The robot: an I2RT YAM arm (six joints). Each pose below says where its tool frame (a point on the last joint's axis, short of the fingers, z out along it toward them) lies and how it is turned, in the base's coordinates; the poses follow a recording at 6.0 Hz.
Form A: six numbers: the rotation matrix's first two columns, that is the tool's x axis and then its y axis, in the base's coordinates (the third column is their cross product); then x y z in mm.
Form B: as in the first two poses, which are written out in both.
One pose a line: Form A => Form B
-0.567 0.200 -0.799 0.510 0.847 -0.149 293 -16 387 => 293 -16 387; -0.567 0.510 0.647; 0.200 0.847 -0.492; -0.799 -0.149 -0.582
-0.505 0.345 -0.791 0.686 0.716 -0.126 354 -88 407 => 354 -88 407; -0.505 0.686 0.523; 0.345 0.716 -0.606; -0.791 -0.126 -0.598
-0.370 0.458 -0.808 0.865 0.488 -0.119 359 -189 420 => 359 -189 420; -0.370 0.865 0.340; 0.458 0.488 -0.743; -0.808 -0.119 -0.577
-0.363 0.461 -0.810 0.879 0.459 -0.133 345 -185 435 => 345 -185 435; -0.363 0.879 0.310; 0.461 0.459 -0.760; -0.810 -0.133 -0.572
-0.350 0.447 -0.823 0.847 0.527 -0.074 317 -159 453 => 317 -159 453; -0.350 0.847 0.401; 0.447 0.527 -0.723; -0.823 -0.074 -0.563
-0.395 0.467 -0.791 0.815 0.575 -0.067 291 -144 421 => 291 -144 421; -0.395 0.815 0.424; 0.467 0.575 -0.671; -0.791 -0.067 -0.608
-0.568 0.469 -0.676 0.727 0.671 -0.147 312 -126 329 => 312 -126 329; -0.568 0.727 0.385; 0.469 0.671 -0.575; -0.676 -0.147 -0.722
